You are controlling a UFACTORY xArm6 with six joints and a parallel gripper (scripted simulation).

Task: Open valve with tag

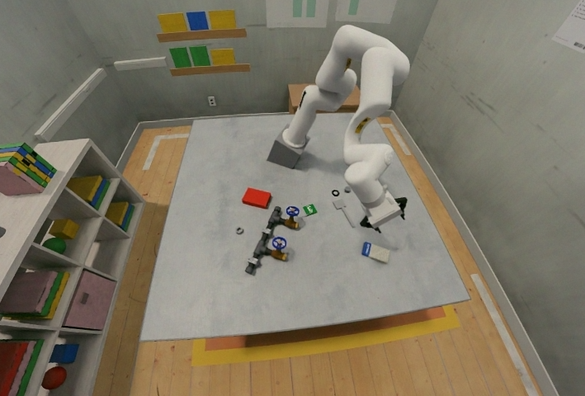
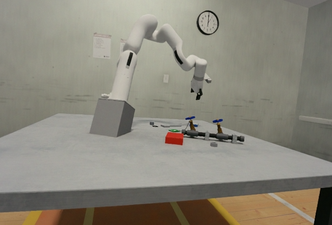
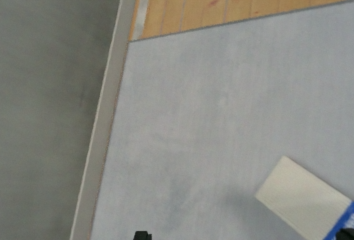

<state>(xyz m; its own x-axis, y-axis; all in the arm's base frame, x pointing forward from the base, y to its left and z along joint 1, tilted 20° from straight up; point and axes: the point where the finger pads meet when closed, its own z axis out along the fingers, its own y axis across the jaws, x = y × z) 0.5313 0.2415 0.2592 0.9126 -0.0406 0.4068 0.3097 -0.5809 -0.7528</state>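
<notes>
My gripper is now 24 cm to the left of the green tag, 23 cm above it and 20 cm past it. The rest, counted from my hand: white-and-blue card 23 cm below, 3 cm to the left, 2 cm ahead; then grey cylinder 32 cm behind, 22 cm below, 4 cm to the right; then grey flat tool 23 cm below, 19 cm behind, 8 cm to the right.
</notes>
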